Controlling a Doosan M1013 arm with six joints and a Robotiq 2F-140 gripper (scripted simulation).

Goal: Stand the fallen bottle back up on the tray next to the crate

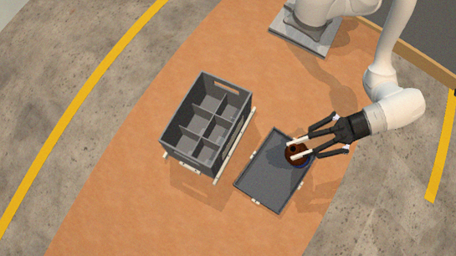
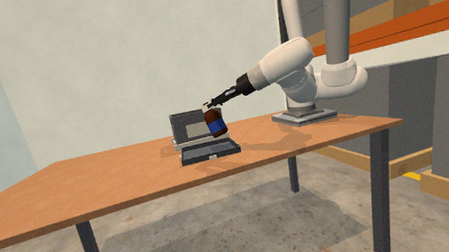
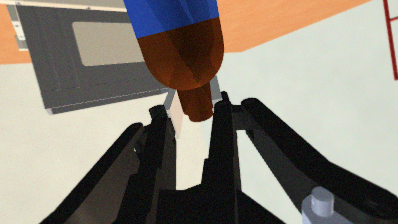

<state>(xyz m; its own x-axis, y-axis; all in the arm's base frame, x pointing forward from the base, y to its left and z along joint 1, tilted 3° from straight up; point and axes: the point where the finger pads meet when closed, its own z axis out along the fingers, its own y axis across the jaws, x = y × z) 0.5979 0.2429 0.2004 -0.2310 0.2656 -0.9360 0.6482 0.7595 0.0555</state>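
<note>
The bottle is 6 cm below my hand. Round my hand: grey crate 7 cm ahead, 29 cm to the right, 13 cm below; grey tray 4 cm ahead, 2 cm to the right, 20 cm below.
</note>
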